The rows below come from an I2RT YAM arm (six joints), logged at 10 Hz.
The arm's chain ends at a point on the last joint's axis. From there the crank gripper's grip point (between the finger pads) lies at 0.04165 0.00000 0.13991 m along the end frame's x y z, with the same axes.
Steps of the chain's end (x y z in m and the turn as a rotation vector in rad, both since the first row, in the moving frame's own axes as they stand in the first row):
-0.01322, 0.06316, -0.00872, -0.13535, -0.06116, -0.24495
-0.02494, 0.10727, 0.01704, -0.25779, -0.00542, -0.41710
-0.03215, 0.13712, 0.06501, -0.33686, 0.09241, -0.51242
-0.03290, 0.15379, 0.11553, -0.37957, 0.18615, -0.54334
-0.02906, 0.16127, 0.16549, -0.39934, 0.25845, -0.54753
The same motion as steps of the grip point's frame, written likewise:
-0.02068, 0.07299, -0.00705, -0.13535, -0.06116, -0.24495
-0.02185, 0.12541, 0.01489, -0.25779, -0.00542, -0.41710
-0.01381, 0.15745, 0.05662, -0.33686, 0.09241, -0.51242
-0.00160, 0.17370, 0.10049, -0.37957, 0.18615, -0.54334
0.01134, 0.17998, 0.14486, -0.39934, 0.25845, -0.54753

